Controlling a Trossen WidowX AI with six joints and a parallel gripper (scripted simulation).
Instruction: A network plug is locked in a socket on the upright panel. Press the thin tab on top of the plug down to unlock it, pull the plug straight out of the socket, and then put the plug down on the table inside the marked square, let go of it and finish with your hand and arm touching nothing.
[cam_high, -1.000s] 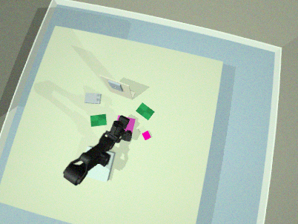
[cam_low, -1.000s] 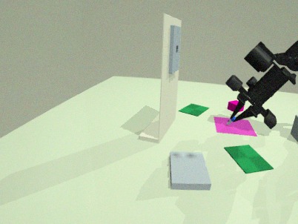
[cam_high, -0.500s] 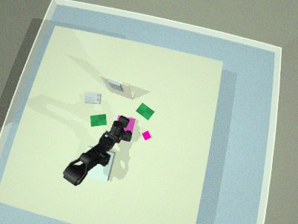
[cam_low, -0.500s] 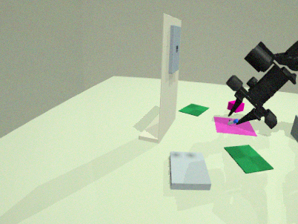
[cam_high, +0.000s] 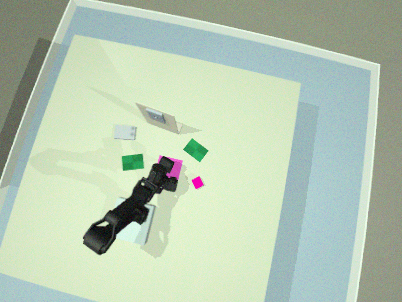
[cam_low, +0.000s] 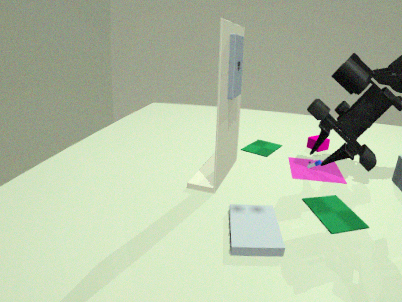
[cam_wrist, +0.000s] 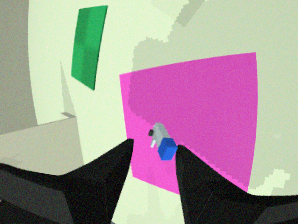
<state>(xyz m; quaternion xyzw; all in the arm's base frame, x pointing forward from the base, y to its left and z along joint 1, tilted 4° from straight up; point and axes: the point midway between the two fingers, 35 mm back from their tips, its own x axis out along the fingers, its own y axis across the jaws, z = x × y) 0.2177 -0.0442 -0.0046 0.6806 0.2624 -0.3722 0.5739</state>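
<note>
Right now the blue network plug is 1 cm below my gripper tip. The rest, counted from my gripper tip: upright panel 19 cm ahead, 9 cm to the left, 11 cm above; then magenta marked square 2 cm below; then pale grey slab 11 cm ahead, 27 cm to the left, 2 cm below.
</note>
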